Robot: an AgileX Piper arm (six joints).
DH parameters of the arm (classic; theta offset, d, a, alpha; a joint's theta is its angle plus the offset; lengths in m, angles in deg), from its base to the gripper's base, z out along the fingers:
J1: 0 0.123 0 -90
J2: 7.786 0 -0.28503 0
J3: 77.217 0 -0.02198 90
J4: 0 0.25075 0 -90
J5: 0 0 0 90
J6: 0 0.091 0 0
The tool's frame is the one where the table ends.
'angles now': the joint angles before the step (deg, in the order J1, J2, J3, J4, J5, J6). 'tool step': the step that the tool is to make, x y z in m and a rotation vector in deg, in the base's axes. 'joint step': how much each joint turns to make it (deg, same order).
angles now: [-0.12, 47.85, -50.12, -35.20, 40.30, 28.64]
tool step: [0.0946, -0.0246, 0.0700, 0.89, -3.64, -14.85]
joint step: [-2.00, 23.91, -28.89, -10.20, 9.36, 12.60]
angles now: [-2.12, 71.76, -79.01, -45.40, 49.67, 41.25]
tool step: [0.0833, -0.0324, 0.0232, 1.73, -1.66, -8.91]
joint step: [-4.16, 20.38, -25.86, -0.01, 6.38, 0.93]
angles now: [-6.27, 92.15, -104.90, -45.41, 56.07, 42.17]
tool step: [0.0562, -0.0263, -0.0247, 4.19, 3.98, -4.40]
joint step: [-2.95, 14.44, -15.61, 4.21, 5.86, -2.40]
